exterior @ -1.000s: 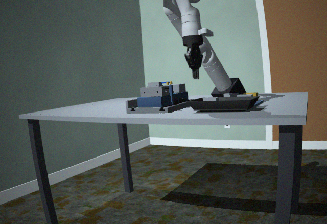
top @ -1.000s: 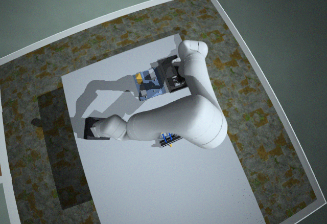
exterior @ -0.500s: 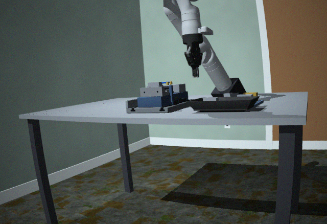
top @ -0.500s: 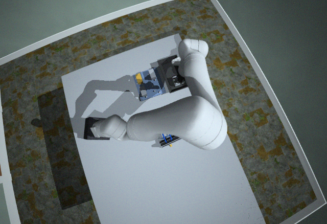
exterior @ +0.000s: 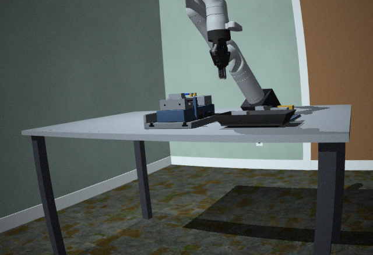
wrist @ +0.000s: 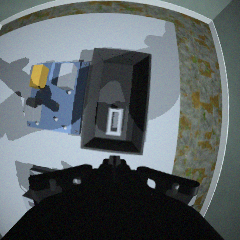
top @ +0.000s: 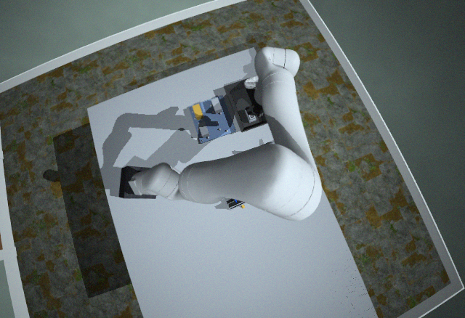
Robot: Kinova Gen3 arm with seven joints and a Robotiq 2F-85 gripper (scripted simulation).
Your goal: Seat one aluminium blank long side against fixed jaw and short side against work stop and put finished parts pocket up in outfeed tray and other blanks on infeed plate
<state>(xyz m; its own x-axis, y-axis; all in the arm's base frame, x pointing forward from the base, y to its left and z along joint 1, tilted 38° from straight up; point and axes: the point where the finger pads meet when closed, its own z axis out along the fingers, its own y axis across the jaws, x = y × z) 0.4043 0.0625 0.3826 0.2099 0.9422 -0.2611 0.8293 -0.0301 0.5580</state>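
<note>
Right now the vise is 160 mm to the right of my hand, 150 mm behind it and 130 mm below it. From my hand the other things lie so: brass blank 210 mm to the left, 170 mm behind, 140 mm below.
</note>
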